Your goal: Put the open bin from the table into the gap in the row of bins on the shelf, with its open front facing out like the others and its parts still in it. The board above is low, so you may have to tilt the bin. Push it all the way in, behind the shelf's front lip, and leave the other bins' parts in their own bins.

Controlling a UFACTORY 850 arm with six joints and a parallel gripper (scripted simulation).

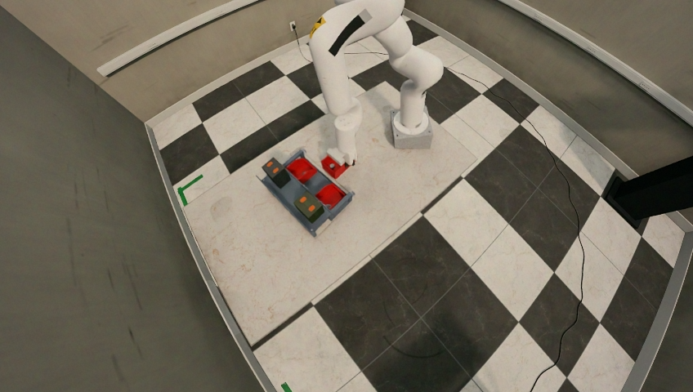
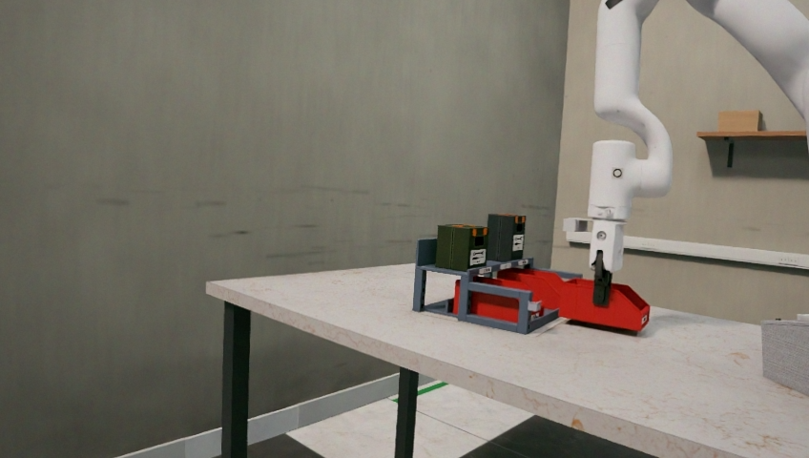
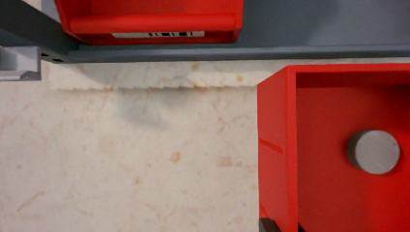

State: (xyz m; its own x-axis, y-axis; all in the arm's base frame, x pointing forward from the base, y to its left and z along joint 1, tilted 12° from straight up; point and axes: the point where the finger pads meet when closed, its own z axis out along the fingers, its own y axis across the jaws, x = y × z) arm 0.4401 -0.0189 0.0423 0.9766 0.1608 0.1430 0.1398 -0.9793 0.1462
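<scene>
The red open bin lies 1 cm ahead of my hand, 5 cm to the right of it and 2 cm below it. From my hand the other things lie so: grey-blue shelf: 23 cm ahead, 2 cm to the right, 1 cm below; large grey disc: 4 cm behind, 8 cm to the right, 5 cm below; dark grey box: 32 cm ahead, 12 cm to the right, 8 cm above.
</scene>
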